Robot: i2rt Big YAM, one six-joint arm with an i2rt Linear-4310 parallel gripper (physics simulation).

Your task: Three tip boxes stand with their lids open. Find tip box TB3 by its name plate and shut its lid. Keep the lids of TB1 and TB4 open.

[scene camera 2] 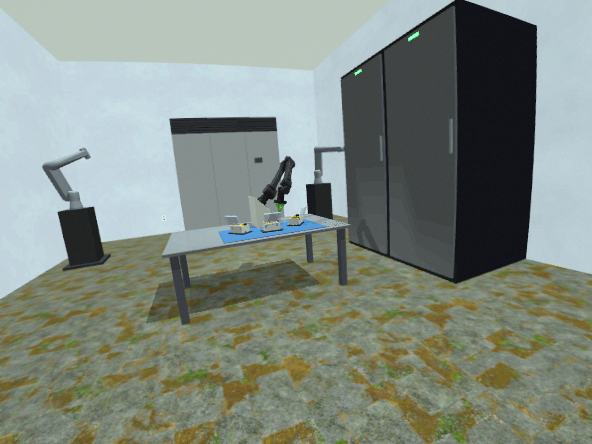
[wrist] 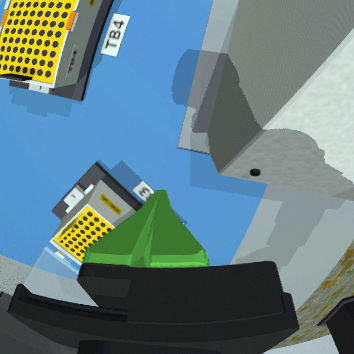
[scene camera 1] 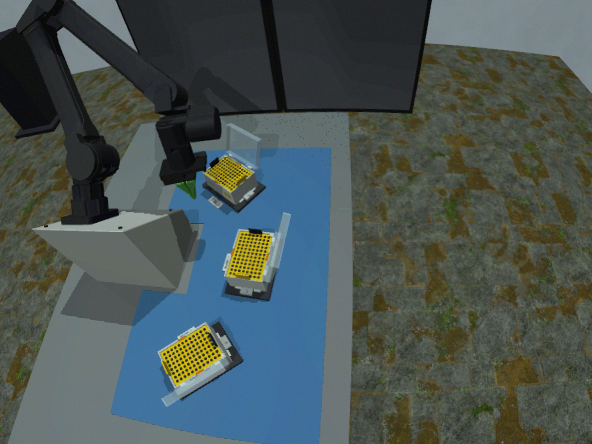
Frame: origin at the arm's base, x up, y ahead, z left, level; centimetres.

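Seen in the pictures: gripper, between the fingertips: [scene camera 2: 279, 212] [wrist: 161, 196] [scene camera 1: 194, 197]; arm's base, origin of its link: [scene camera 2: 259, 204] [scene camera 1: 91, 219].
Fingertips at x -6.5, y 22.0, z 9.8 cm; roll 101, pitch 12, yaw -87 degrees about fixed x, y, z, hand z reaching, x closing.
Observation:
Offsets run from my fingertips to a thing's top centre. "pt": to the spot under its first point. Level surfaces: height alone.
TB3 @[dx -3.7, dy +5.0, dz +12.1 cm] [scene camera 1: 229, 174] [scene camera 2: 295, 220] [wrist: 83, 231] is the far box; its name plate @[pt dx -11.0, dy +0.8, dz +6.8 cm] [scene camera 1: 215, 202] [wrist: 144, 190] is partly hidden in the wrist view, with a "3" showing. Its clear lid @[pt dx -1.0, dy +9.7, dz +17.7 cm] [scene camera 1: 244, 145] [wrist: 48, 272] stands open on the side away from the plate. My gripper [scene camera 1: 193, 196] [scene camera 2: 280, 208] [wrist: 161, 196] is shut and empty, its green tips beside TB3 on the arm-base side. TB4 @[dx -3.7, dy +13.5, dz -12.4 cm] [scene camera 1: 249, 255] [scene camera 2: 272, 227] [wrist: 34, 37], with a readable plate @[pt dx -11.0, dy +6.8, dz -11.2 cm] [wrist: 115, 35], is in the middle, lid @[pt dx +3.0, dy +21.8, dz -14.4 cm] [scene camera 1: 282, 242] open. The near box @[dx -4.6, dy +2.6, dz -33.9 cm] [scene camera 1: 192, 355] [scene camera 2: 239, 229] has its lid @[pt dx +3.1, dy +5.1, dz -43.9 cm] [scene camera 1: 175, 397] open; its plate is unreadable.
The boxes stand on a blue mat @[dx -11.2 cm] [scene camera 1: 300, 350] on the grey table @[dx -11.5 cm] [scene camera 1: 338, 300] [scene camera 2: 195, 242]. The pale arm base block [scene camera 1: 125, 245] [wrist: 300, 150] stands left of TB4 in the first scene view. Tall dark cabinets [scene camera 1: 350, 55] [scene camera 2: 420, 150] rise beyond the table's far end.

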